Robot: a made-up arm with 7 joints. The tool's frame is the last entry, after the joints.
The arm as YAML. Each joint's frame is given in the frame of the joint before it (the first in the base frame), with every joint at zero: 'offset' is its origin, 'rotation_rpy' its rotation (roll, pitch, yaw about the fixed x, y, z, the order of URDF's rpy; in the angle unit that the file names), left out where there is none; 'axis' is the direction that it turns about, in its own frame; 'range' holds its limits. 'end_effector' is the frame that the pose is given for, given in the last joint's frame.
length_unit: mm
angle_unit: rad
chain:
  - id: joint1
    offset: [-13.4, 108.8, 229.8]
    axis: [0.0, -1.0, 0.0]
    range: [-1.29, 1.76]
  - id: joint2
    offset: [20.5, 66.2, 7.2]
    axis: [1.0, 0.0, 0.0]
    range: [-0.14, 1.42]
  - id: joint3
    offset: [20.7, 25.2, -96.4]
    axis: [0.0, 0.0, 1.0]
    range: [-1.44, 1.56]
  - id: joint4
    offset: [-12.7, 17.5, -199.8]
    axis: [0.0, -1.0, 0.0]
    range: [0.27, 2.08]
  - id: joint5
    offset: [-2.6, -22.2, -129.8]
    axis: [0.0, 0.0, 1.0]
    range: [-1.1, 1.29]
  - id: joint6
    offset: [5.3, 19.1, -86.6]
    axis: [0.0, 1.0, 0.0]
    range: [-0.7, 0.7]
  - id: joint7
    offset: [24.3, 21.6, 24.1]
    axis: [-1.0, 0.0, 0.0]
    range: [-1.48, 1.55]
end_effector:
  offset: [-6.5, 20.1, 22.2]
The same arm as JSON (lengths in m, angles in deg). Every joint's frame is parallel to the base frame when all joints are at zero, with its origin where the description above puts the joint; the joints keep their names.
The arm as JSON. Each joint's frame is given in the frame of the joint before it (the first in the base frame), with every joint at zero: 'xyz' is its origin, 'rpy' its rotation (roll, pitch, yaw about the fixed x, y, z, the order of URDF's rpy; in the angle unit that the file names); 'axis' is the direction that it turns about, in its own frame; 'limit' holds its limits. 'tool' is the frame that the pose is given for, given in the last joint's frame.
{
  "units": {
    "length": "m",
    "angle": "deg"
  },
  "joints": [
    {
      "name": "joint1",
      "type": "revolute",
      "origin": {
        "xyz": [
          -0.0134,
          0.1088,
          0.2298
        ],
        "rpy": [
          0.0,
          0.0,
          0.0
        ]
      },
      "axis": [
        0.0,
        -1.0,
        0.0
      ],
      "limit": {
        "lower": -73.91,
        "upper": 100.84
      }
    },
    {
      "name": "joint2",
      "type": "revolute",
      "origin": {
        "xyz": [
          0.0205,
          0.0662,
          0.0072
        ],
        "rpy": [
          0.0,
          0.0,
          0.0
        ]
      },
      "axis": [
        1.0,
        0.0,
        0.0
      ],
      "limit": {
        "lower": -8.02,
        "upper": 81.36
      }
    },
    {
      "name": "joint3",
      "type": "revolute",
      "origin": {
        "xyz": [
          0.0207,
          0.0252,
          -0.0964
        ],
        "rpy": [
          0.0,
          0.0,
          0.0
        ]
      },
      "axis": [
        0.0,
        0.0,
        1.0
      ],
      "limit": {
        "lower": -82.51,
        "upper": 89.38
      }
    },
    {
      "name": "joint4",
      "type": "revolute",
      "origin": {
        "xyz": [
          -0.0127,
          0.0175,
          -0.1998
        ],
        "rpy": [
          0.0,
          0.0,
          0.0
        ]
      },
      "axis": [
        0.0,
        -1.0,
        0.0
      ],
      "limit": {
        "lower": 15.47,
        "upper": 119.18
      }
    },
    {
      "name": "joint5",
      "type": "revolute",
      "origin": {
        "xyz": [
          -0.0026,
          -0.0222,
          -0.1298
        ],
        "rpy": [
          0.0,
          0.0,
          0.0
        ]
      },
      "axis": [
        0.0,
        0.0,
        1.0
      ],
      "limit": {
        "lower": -63.03,
        "upper": 73.91
      }
    },
    {
      "name": "joint6",
      "type": "revolute",
      "origin": {
        "xyz": [
          0.0053,
          0.0191,
          -0.0866
        ],
        "rpy": [
          0.0,
          0.0,
          0.0
        ]
      },
      "axis": [
        0.0,
        1.0,
        0.0
      ],
      "limit": {
        "lower": -40.11,
        "upper": 40.11
      }
    },
    {
      "name": "joint7",
      "type": "revolute",
      "origin": {
        "xyz": [
          0.0243,
          0.0216,
          0.0241
        ],
        "rpy": [
          0.0,
          0.0,
          0.0
        ]
      },
      "axis": [
        -1.0,
        0.0,
        0.0
      ],
      "limit": {
        "lower": -84.8,
        "upper": 88.81
      }
    }
  ],
  "tool": {
    "origin": {
      "xyz": [
        -0.0065,
        0.0201,
        0.0222
      ],
      "rpy": [
        0.0,
        0.0,
        0.0
      ]
    }
  }
}

